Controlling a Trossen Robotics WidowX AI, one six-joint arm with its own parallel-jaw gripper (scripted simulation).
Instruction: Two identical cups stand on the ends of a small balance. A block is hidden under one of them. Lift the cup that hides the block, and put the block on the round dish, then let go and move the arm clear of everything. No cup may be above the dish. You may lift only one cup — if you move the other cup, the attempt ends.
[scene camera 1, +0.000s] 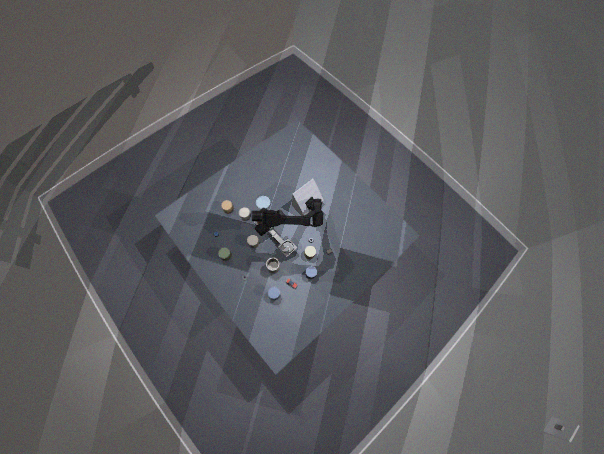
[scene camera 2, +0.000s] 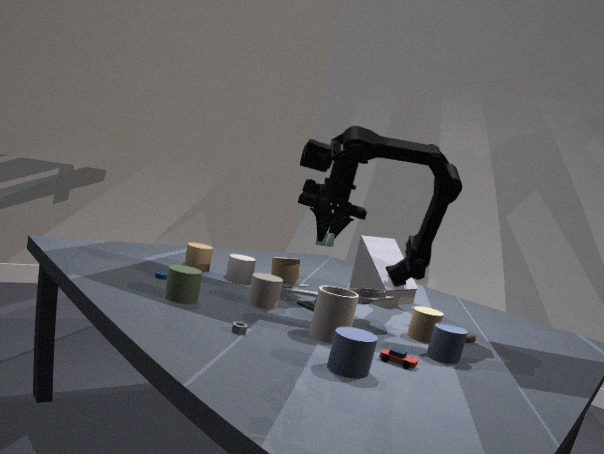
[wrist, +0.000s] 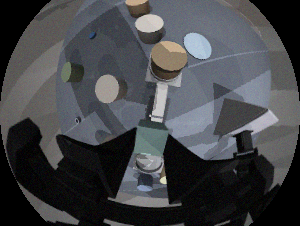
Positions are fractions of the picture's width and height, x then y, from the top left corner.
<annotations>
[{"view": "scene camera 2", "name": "my gripper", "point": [0.54, 0.53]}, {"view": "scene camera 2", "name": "green cylinder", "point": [0.30, 0.63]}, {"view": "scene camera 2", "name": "balance beam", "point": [0.61, 0.65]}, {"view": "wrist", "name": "my gripper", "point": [0.50, 0.59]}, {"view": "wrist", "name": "balance beam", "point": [0.54, 0.43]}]
</annotations>
